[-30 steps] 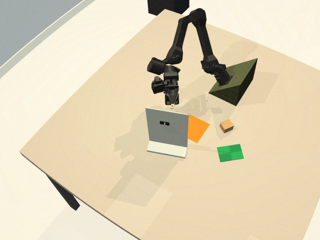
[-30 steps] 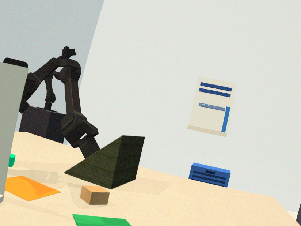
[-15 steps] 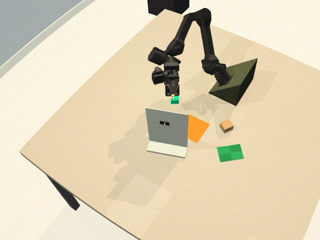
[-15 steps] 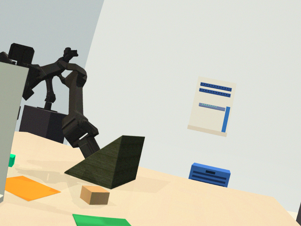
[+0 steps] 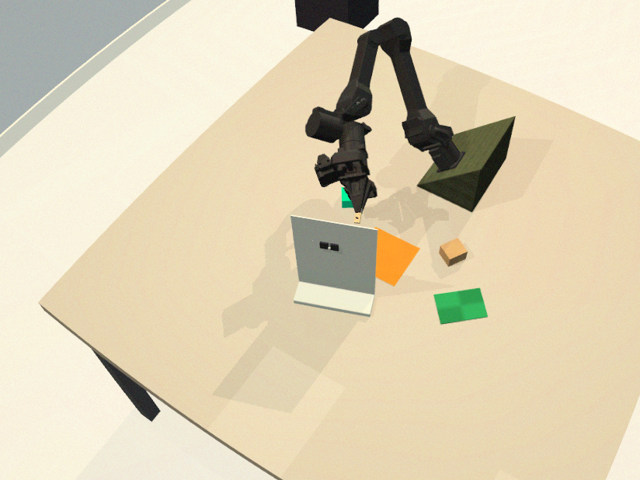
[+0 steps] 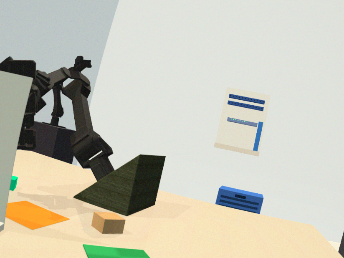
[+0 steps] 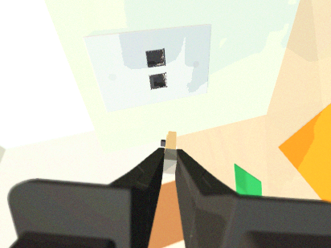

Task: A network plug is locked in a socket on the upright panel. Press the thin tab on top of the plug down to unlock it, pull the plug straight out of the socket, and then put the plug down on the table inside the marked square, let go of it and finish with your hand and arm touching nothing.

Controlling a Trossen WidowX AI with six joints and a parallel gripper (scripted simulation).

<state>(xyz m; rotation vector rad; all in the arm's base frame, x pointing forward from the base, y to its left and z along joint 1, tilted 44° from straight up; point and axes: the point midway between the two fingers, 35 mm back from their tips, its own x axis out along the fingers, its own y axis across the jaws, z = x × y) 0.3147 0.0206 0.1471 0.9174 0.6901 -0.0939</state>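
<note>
Now: the orange marked square 50 mm behind my gripper tip, 40 mm to the left of it and 180 mm below it. Also, from my gripper tip: green block (150 mm behind, 110 mm to the right, 170 mm below); upright panel (100 mm ahead, 70 mm below); network plug (10 mm ahead).
</note>
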